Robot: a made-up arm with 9 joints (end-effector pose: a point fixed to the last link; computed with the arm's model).
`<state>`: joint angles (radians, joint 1 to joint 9).
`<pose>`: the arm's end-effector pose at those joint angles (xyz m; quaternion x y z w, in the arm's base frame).
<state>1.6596 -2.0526 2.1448 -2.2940 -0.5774 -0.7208 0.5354 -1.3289 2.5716</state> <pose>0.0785 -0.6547 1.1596 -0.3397 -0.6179 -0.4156 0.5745</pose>
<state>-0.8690 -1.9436 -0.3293 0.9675 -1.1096 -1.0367 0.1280 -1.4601 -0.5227</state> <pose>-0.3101 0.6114 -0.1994 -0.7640 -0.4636 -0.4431 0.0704</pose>
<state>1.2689 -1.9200 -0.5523 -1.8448 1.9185 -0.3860 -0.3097 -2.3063 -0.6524</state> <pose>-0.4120 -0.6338 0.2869 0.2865 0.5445 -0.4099 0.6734</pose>
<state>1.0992 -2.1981 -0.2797 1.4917 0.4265 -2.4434 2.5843 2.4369 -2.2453</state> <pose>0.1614 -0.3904 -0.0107 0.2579 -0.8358 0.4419 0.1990</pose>
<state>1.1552 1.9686 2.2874 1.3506 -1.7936 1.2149 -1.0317 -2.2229 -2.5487</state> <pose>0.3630 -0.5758 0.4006 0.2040 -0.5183 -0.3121 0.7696</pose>
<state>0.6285 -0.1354 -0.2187 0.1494 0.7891 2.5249 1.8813 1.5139 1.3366</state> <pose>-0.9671 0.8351 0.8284 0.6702 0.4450 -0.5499 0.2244</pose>
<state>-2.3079 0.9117 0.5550 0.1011 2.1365 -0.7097 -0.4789 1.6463 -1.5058</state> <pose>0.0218 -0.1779 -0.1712 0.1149 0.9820 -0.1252 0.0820</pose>
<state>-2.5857 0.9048 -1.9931 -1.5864 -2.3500 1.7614 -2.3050 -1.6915 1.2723</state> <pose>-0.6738 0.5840 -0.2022 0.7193 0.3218 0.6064 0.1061</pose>
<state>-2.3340 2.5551 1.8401 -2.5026 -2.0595 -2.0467 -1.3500 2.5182 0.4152</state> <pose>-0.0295 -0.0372 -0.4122 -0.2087 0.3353 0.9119 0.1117</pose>
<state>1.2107 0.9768 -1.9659 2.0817 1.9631 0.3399 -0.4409 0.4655 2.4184</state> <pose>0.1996 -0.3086 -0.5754 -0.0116 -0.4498 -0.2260 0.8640</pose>
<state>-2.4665 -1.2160 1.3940 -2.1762 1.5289 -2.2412 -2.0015 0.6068 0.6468</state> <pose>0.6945 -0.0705 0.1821 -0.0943 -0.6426 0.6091 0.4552</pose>
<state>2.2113 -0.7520 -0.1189 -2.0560 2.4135 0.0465 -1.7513 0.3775 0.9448</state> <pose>0.4750 0.7384 0.7046 -0.8677 0.0717 0.2248 0.4376</pose>
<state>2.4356 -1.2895 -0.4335 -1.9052 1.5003 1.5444 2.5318 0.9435 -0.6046</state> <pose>0.5121 -0.1772 -0.3362 0.5668 0.7369 -0.2029 0.3075</pose>
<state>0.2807 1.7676 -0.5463 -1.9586 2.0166 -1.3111 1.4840 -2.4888 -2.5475</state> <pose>0.4687 0.5041 0.4149 -0.5699 -0.3133 -0.6863 0.3258</pose>
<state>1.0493 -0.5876 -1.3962 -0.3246 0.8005 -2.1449 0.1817 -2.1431 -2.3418</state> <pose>-0.5040 0.3071 -0.2969 -0.2949 0.9089 0.2816 0.0874</pose>
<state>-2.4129 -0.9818 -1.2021 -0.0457 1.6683 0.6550 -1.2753 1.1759 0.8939</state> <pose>0.0553 0.4251 0.0060 -0.3861 0.3300 -0.5235 0.6841</pose>
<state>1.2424 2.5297 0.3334 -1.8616 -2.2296 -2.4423 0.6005 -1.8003 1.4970</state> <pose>-0.0559 0.2848 0.1149 0.7102 0.6970 -0.0410 0.0903</pose>
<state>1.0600 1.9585 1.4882 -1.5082 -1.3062 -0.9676 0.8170 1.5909 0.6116</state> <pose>1.0640 -0.0032 0.1769 -0.2770 0.6975 -0.6609 0.0001</pose>
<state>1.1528 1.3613 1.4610 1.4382 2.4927 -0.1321 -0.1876 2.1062 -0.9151</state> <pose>-0.1229 0.3940 -0.4741 0.4873 -0.2593 -0.5330 0.6412</pose>
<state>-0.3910 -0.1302 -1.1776 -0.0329 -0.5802 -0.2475 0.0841 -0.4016 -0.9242</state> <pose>-0.3917 -0.1821 -0.1861 0.2333 -0.8021 0.5268 0.1571</pose>
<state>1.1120 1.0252 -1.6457 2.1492 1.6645 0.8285 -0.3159 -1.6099 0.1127</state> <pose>-0.1212 0.4027 -0.7445 -0.4014 0.4677 0.7849 0.0644</pose>
